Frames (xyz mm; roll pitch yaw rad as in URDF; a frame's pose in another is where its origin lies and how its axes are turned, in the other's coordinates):
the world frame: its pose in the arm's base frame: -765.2 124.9 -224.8 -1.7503 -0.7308 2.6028
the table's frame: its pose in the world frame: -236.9 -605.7 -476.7 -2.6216 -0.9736 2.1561
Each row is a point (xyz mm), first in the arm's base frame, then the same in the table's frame.
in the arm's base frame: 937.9 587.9 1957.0
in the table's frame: -1979.3 -564.3 -551.1
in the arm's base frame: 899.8 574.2 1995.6
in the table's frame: -1977.5 -564.0 -607.0
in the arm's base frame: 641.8 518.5 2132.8
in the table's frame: -1902.8 -503.1 -888.5
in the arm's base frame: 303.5 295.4 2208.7
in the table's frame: -1655.7 -520.6 -1218.0
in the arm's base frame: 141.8 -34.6 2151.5
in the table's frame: -1355.9 -688.4 -1360.5
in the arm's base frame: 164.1 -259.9 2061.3
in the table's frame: -1187.1 -862.1 -1333.5
